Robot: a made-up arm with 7 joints. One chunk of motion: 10 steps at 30 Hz.
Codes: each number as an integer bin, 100 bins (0 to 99) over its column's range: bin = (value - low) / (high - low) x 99, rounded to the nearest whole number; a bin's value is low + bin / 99 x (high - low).
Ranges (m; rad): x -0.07..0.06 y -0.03..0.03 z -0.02..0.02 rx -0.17..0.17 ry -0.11..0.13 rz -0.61..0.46
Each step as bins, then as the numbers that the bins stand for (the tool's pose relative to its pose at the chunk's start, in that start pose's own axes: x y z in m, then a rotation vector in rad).
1 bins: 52 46 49 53 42 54
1 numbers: -0.0017 -0.0021 -0.0002 0.0120 -0.0082 -0.0264
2 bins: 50 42 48 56 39 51
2 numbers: -0.0043 -0.0045 -0.0006 0.0223 -0.0155 -0.0588
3 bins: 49 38 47 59 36 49
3 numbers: -0.0057 -0.0070 -0.0010 0.0326 -0.0227 -0.0804
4 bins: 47 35 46 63 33 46
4 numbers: -0.0083 -0.0088 -0.0014 0.0464 -0.0300 -0.1128
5 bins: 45 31 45 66 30 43
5 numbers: -0.0109 -0.0112 -0.0018 0.0567 -0.0373 -0.1453
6 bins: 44 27 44 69 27 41
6 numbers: -0.0122 -0.0136 -0.0022 0.0670 -0.0445 -0.1669
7 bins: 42 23 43 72 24 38
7 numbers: -0.0148 -0.0161 -0.0026 0.0773 -0.0518 -0.1993
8 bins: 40 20 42 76 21 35
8 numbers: -0.0175 -0.0179 -0.0030 0.0910 -0.0591 -0.2317
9 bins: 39 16 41 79 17 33
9 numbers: -0.0188 -0.0203 -0.0034 0.1013 -0.0688 -0.2533
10 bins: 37 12 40 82 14 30
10 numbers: -0.0214 -0.0227 -0.0038 0.1116 -0.0761 -0.2858
